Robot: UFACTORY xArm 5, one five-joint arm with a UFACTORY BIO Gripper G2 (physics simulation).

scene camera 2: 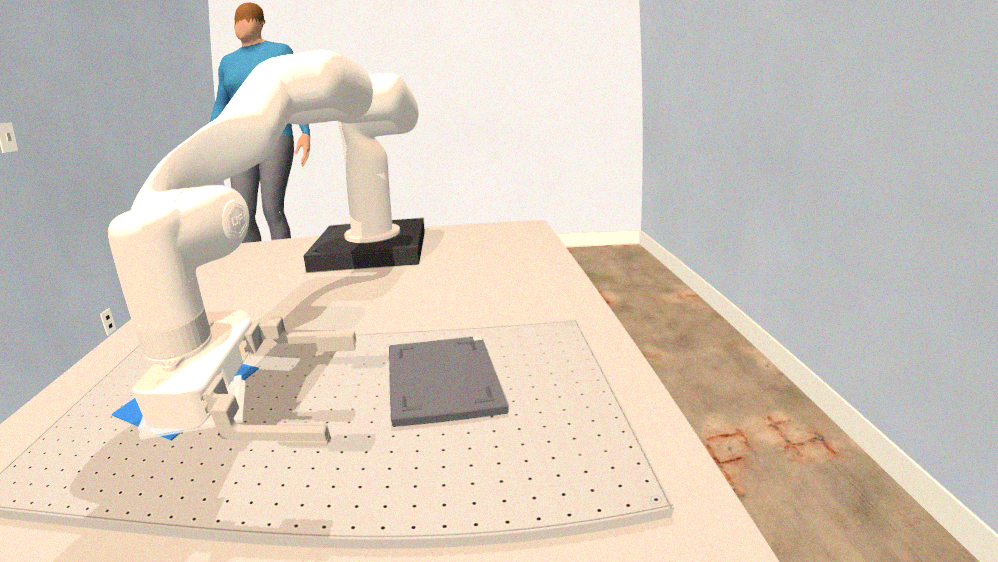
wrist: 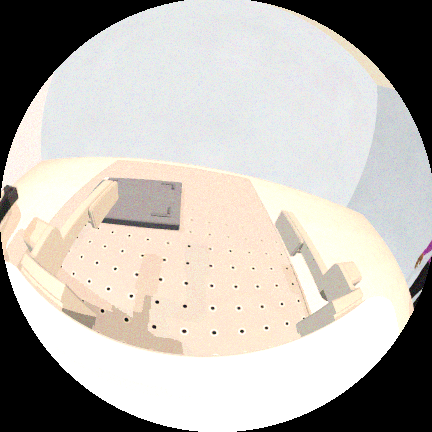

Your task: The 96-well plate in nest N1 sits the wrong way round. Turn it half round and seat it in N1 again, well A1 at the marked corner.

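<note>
My gripper (scene camera 2: 336, 387) (wrist: 197, 217) is open and empty, its two long fingers level and wide apart above the perforated board (scene camera 2: 488, 481) (wrist: 225, 320). Blue pieces (scene camera 2: 129, 411) and a white piece (scene camera 2: 239, 390) show from behind and under the gripper body in the scene view. The body hides most of them, so I cannot tell the plate, its well A1 or the marked corner there. No 96-well plate shows in the wrist view. A flat dark grey nest (scene camera 2: 446, 380) (wrist: 145, 202) with raised corner brackets lies beyond the fingertips and holds no plate.
The arm's black base (scene camera 2: 363, 254) stands at the far end of the table (scene camera 2: 488, 279). A person in a blue top (scene camera 2: 244, 69) stands behind the arm. Part of another person in magenta (wrist: 427, 251) shows at the wrist view's right edge.
</note>
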